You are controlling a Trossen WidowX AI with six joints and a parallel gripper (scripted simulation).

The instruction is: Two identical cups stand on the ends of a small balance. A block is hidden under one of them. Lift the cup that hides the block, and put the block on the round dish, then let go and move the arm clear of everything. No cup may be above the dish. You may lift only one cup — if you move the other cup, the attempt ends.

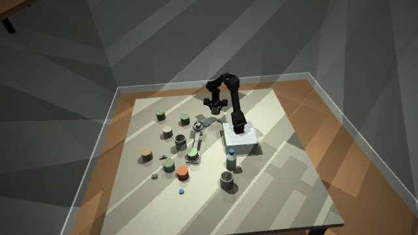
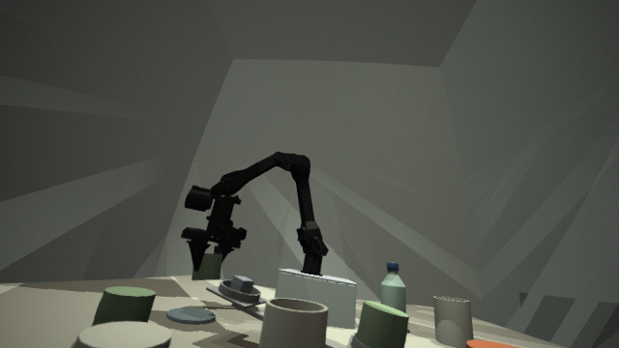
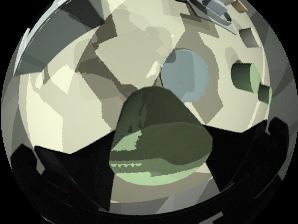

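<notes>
My gripper tip is now 170 mm short of the grey block and 130 mm to the right of it. The rest, counted from my gripper tip: small balance: 220 mm ahead, 240 mm to the left, 50 mm below; orange cup: 380 mm ahead, 480 mm to the left, 50 mm below; round dish: 90 mm ahead, 20 mm to the left, 80 mm below.
</notes>
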